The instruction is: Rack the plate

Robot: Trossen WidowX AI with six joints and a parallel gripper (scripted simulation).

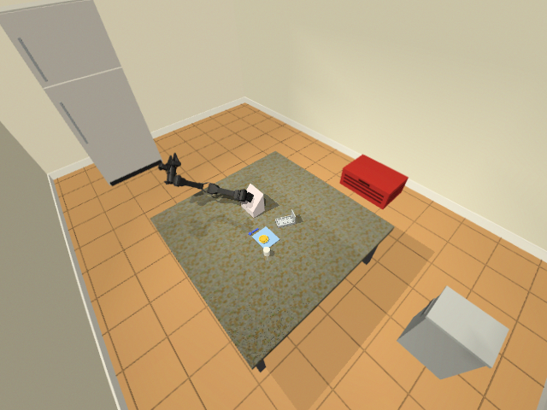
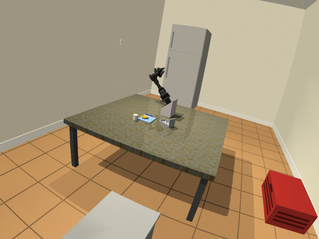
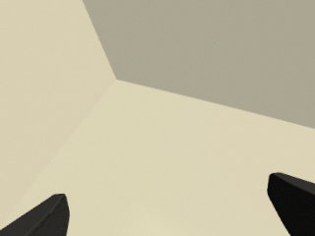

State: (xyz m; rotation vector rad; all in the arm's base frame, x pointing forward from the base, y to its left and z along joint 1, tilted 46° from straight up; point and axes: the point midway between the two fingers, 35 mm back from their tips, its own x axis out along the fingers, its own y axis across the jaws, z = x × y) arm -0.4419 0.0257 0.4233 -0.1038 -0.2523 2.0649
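Right now the plate is 780 mm ahead of my gripper tip, 120 mm to the left of it and 400 mm below it. Also, from my gripper tip: blue utensil 670 mm ahead, 120 mm to the left, 410 mm below; dish rack 780 mm ahead, 340 mm to the left, 390 mm below; light blue pad 780 mm ahead, 150 mm to the left, 410 mm below.
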